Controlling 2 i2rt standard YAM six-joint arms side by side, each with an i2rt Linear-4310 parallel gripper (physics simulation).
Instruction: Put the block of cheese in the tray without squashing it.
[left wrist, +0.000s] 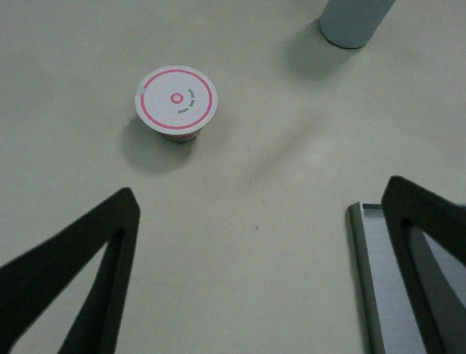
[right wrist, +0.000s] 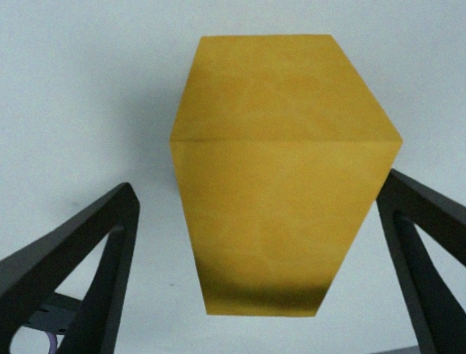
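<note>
The block of cheese (right wrist: 285, 200) is an orange-yellow block in the middle of the right wrist view, large and close to the camera. My right gripper (right wrist: 252, 186) is open, with its fingers on either side of the block. A gap shows between the left finger and the block, while the block's right edge overlaps the tip of the right finger; contact there cannot be told. The grey metal tray (left wrist: 366, 280) shows in part at the lower right of the left wrist view, partly hidden by a finger. My left gripper (left wrist: 256, 193) is open and empty, above the table, with its right finger over the tray's edge.
A cup with a white and pink lid (left wrist: 177, 107) stands at the upper left of the left wrist view. A grey-blue cylindrical object (left wrist: 352, 22) stands at its top right. A dark object (right wrist: 56, 314) with a purple curved part (right wrist: 53, 343) shows behind the right gripper's left finger.
</note>
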